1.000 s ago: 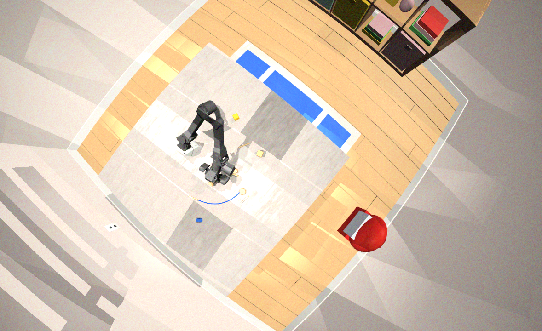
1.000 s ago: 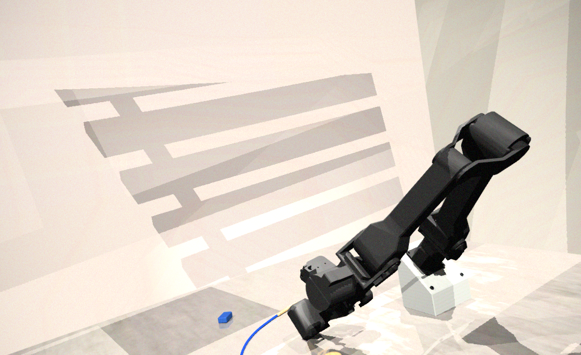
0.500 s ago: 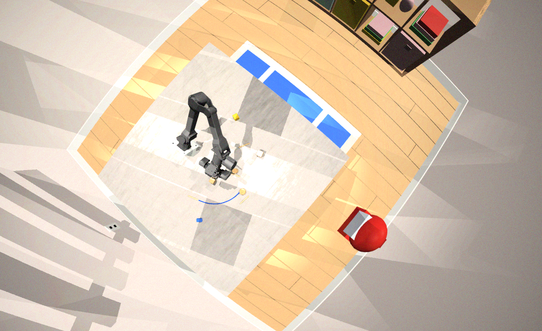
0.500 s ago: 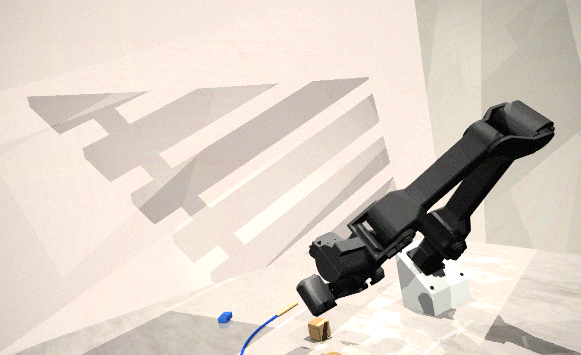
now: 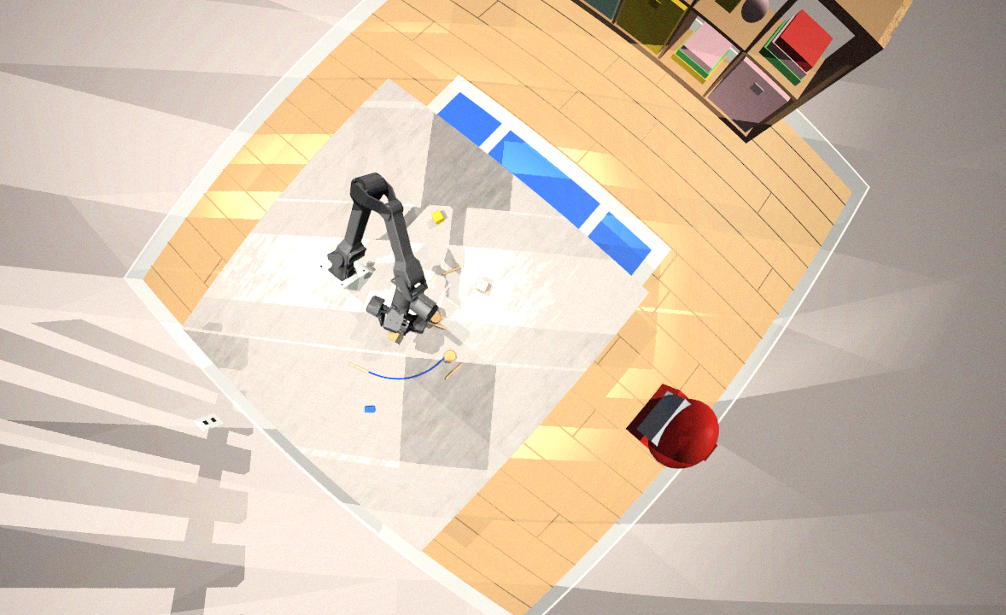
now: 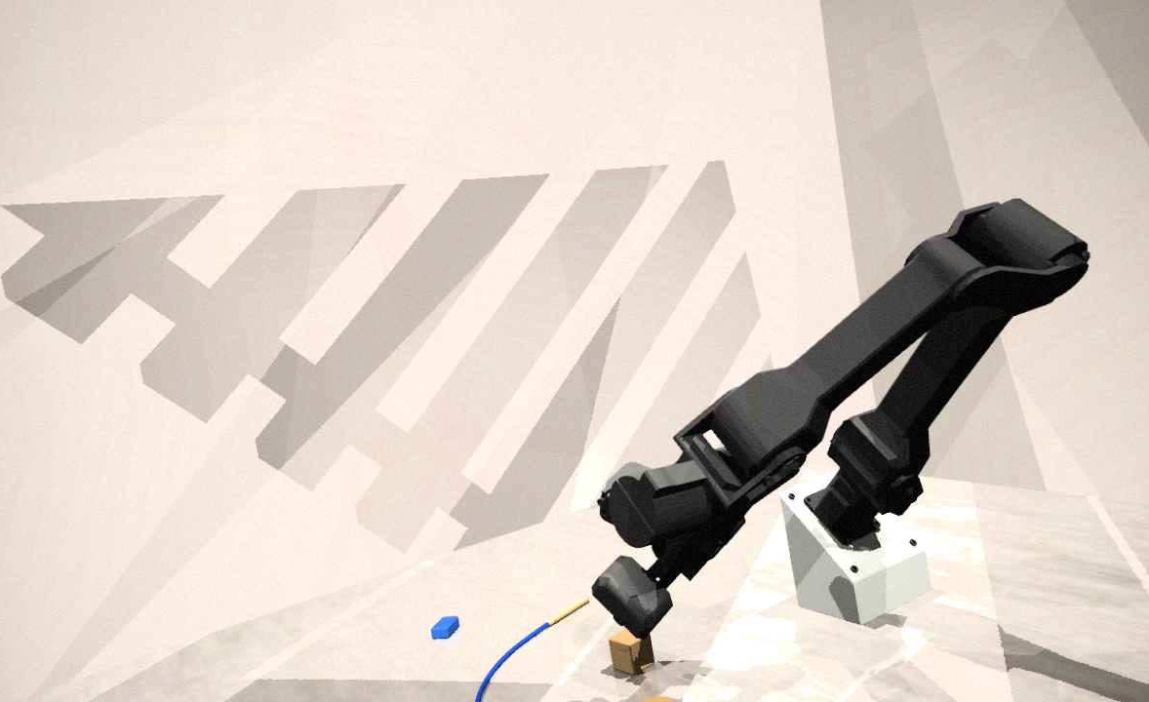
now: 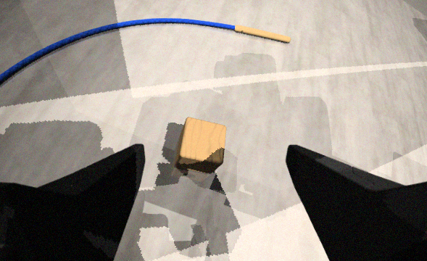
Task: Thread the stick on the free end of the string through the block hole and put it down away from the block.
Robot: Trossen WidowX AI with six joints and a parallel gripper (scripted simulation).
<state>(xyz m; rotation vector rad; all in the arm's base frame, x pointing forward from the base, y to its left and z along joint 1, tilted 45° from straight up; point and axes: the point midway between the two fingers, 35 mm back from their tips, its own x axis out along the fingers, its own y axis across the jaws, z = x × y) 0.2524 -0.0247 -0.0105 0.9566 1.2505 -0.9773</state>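
Now: the blue piece 80 mm ahead of my gripper tip, 300 mm to the right of it and 70 mm below it. Also, from my gripper tip: yellow cube: 130 mm behind, 390 mm to the left, 60 mm below; then wooden cylinder: 80 mm ahead, 110 mm to the left, 60 mm below; then round button: 200 mm ahead, 40 mm to the left, 70 mm below.
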